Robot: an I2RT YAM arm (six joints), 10 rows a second.
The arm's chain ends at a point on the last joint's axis. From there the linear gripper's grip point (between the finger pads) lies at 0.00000 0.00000 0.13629 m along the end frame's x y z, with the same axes.
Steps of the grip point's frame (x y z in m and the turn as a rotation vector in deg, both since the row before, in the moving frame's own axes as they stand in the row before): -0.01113, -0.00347, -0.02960, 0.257, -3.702, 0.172; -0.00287, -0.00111, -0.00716, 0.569, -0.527, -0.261; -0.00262, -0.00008, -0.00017, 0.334, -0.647, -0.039; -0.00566, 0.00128, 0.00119, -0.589, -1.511, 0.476; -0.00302, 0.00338, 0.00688, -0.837, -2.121, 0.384; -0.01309, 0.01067, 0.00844, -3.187, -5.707, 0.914; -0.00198, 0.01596, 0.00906, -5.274, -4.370, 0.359; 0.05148, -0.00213, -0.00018, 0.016, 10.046, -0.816; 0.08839, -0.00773, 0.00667, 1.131, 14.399, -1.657; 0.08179, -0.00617, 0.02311, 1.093, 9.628, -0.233
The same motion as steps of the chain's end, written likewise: -0.00233, -0.00285, -0.02931, 0.257, -3.702, 0.172; -0.00161, 0.00024, -0.00715, 0.569, -0.527, -0.261; -0.00108, 0.00071, -0.00016, 0.334, -0.647, -0.039; -0.00206, -0.00011, 0.00124, -0.589, -1.511, 0.476; 0.00203, 0.00141, 0.00699, -0.837, -2.121, 0.384; 0.00052, 0.00321, 0.00933, -3.187, -5.707, 0.914; 0.00843, 0.00348, 0.01003, -5.274, -4.370, 0.359; 0.02771, -0.00192, 0.00191, 0.016, 10.046, -0.816; 0.05454, -0.00458, 0.01098, 1.131, 14.399, -1.657; 0.05900, -0.00354, 0.02505, 1.093, 9.628, -0.233
